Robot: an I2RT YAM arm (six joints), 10 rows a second.
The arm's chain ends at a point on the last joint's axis. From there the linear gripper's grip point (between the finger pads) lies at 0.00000 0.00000 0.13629 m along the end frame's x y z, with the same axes.
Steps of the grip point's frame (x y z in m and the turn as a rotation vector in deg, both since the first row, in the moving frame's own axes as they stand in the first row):
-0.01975, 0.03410, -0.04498, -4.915, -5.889, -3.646
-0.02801, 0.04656, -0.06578, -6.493, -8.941, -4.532
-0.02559, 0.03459, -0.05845, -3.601, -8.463, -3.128
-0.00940, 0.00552, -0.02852, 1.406, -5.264, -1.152
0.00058, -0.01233, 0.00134, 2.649, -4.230, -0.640
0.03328, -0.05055, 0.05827, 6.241, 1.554, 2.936
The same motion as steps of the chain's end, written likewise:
-0.00616, 0.02201, -0.04376, -4.915, -5.889, -3.646
-0.00750, 0.03039, -0.06325, -6.493, -8.941, -4.532
-0.00579, 0.02552, -0.05670, -3.601, -8.463, -3.128
0.00314, 0.00873, -0.02790, 1.406, -5.264, -1.152
0.01066, -0.00609, 0.00186, 2.649, -4.230, -0.640
0.02921, -0.03584, 0.05913, 6.241, 1.554, 2.936

